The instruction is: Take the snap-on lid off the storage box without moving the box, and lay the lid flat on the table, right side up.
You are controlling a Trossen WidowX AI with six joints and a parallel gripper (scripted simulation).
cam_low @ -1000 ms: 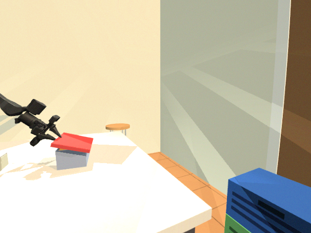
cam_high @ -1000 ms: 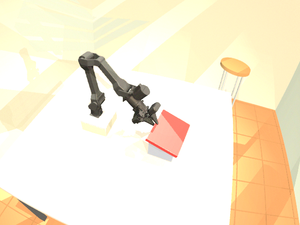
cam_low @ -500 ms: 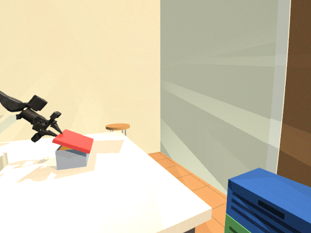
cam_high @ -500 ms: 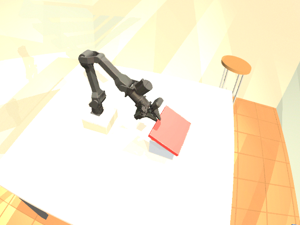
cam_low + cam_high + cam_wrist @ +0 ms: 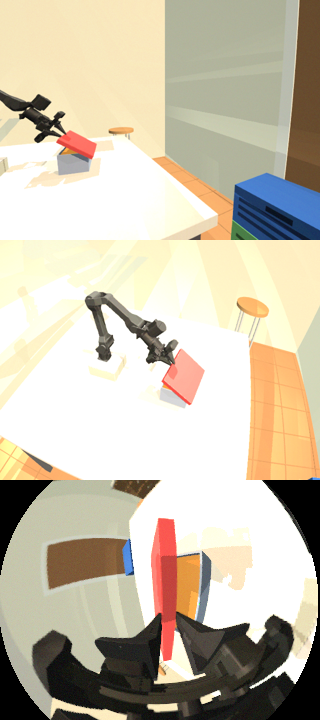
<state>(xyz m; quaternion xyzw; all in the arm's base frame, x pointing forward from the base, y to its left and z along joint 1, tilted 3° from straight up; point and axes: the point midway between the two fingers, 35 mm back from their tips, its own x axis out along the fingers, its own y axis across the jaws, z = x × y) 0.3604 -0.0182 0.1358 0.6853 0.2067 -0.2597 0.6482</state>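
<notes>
Now: gripper tip 7 cm short of the red lid, 4 cm above it and 1 cm to the left of it. The rest, counted from my gripper tip: storage box (12 cm below, 5 cm ahead).
</notes>
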